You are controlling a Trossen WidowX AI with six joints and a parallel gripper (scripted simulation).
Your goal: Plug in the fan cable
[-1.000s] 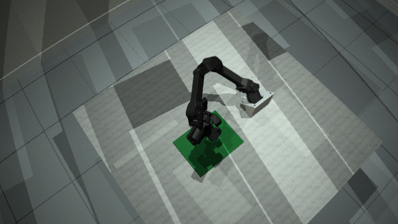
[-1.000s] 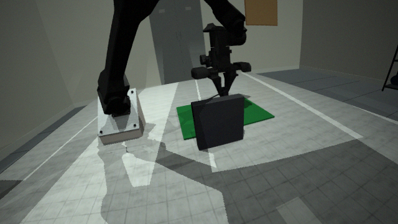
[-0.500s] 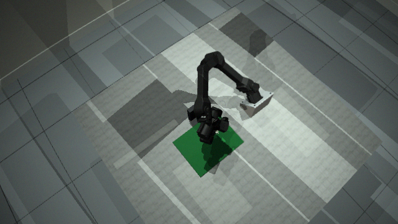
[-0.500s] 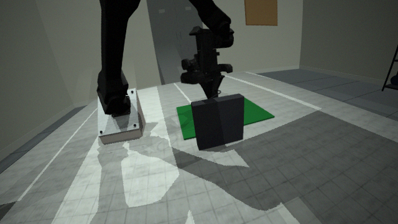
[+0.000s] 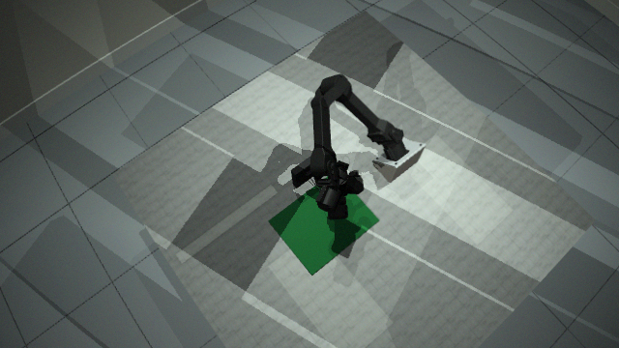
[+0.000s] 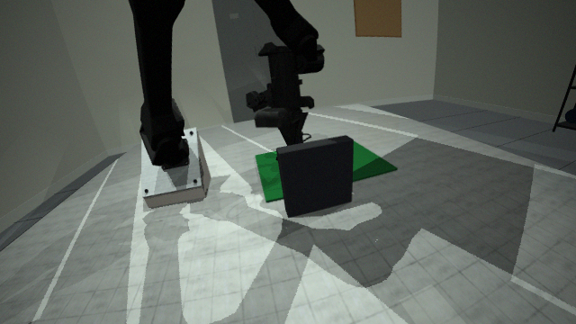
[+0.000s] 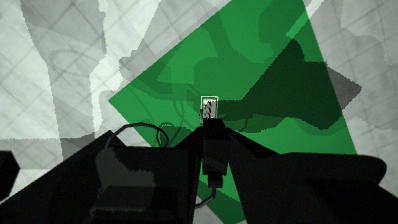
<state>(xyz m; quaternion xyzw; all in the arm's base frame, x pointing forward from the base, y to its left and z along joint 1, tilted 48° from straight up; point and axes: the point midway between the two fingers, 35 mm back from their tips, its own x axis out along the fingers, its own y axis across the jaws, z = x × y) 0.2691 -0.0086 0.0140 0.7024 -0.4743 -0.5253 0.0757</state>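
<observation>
Now: gripper tip 60 mm above the white four-pin fan header. Round my gripper tip: green board: 80 mm below, 70 mm ahead, 20 mm to the left; then black fan: 140 mm to the right, 10 mm ahead; then black plug: 10 mm ahead, 10 mm above.
</observation>
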